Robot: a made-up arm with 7 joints. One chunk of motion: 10 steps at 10 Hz.
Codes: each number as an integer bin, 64 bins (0 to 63) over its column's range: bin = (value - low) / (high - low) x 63, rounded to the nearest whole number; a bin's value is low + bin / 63 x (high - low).
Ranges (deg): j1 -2..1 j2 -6..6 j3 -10..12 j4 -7..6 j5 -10..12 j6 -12..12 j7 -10..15
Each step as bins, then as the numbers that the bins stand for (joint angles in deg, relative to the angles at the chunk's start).
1 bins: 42 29 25 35 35 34 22
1 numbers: 0.00 -0.48 -1.27 0.22 2.22 0.95 -1.27
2 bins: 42 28 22 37 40 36 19
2 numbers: 0.00 -0.67 -2.32 0.63 3.97 1.71 -2.46
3 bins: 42 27 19 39 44 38 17
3 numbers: 0.00 -0.86 -3.37 1.05 5.37 2.48 -3.25
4 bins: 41 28 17 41 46 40 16
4 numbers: -0.05 -0.67 -4.06 1.46 6.06 3.24 -3.65
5 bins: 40 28 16 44 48 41 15
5 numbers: -0.10 -0.67 -4.41 2.08 6.76 3.62 -4.05
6 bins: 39 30 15 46 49 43 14
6 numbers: -0.14 -0.29 -4.76 2.49 7.11 4.38 -4.44
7 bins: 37 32 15 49 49 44 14
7 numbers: -0.24 0.10 -4.76 3.11 7.11 4.76 -4.44
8 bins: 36 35 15 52 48 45 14
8 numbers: -0.29 0.67 -4.76 3.73 6.76 5.14 -4.44
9 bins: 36 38 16 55 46 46 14
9 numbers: -0.29 1.24 -4.41 4.35 6.06 5.52 -4.44
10 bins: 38 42 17 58 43 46 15
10 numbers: -0.19 2.00 -4.06 4.97 5.02 5.52 -4.05
